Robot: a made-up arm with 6 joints.
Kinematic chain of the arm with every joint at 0, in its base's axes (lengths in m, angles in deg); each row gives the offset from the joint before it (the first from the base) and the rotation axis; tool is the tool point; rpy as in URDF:
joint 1: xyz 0 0 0.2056 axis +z
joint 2: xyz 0 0 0 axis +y
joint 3: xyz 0.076 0 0.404 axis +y
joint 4: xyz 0.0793 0 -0.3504 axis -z
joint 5: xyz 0 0 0 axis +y
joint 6: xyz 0.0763 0 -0.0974 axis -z
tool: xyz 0 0 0 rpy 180 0 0
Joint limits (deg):
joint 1: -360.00..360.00
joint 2: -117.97..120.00
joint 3: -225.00..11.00
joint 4: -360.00..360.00
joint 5: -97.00..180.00
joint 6: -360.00..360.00
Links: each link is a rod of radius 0.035 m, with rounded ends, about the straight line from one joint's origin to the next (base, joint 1, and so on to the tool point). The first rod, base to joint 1, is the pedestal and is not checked.
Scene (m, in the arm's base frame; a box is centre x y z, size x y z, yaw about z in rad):
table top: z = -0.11
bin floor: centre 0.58 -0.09 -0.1 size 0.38 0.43 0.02 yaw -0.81
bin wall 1: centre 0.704 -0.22 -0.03 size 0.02 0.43 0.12 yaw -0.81
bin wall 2: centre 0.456 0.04 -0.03 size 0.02 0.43 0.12 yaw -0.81
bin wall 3: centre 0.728 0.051 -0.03 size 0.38 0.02 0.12 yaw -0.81
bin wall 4: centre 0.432 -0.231 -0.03 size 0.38 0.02 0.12 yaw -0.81
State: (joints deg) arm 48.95 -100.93 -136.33 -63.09 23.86 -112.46
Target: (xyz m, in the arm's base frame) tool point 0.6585 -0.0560 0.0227
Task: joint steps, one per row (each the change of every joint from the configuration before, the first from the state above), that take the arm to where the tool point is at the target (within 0.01 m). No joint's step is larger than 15 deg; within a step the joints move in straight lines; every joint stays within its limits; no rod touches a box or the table.
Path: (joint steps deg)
1: -4.90 13.83 5.12 0.00 1.25 0.00
2: -4.90 13.83 5.12 -0.01 1.24 0.00
3: -4.90 13.83 5.12 0.00 1.25 0.00
4: -4.90 13.82 5.12 0.00 1.24 0.00
5: -4.90 13.83 5.12 -0.01 1.25 0.00
6: -4.90 13.83 5.12 0.00 1.25 0.00
7: -4.90 13.83 5.13 0.00 1.24 0.00
8: -4.90 13.83 5.12 -0.01 1.25 0.00
9: -4.90 13.83 5.12 0.00 1.24 0.00
10: -4.90 13.82 5.12 0.00 1.25 0.00
11: -4.90 13.83 5.12 -0.01 1.25 0.00

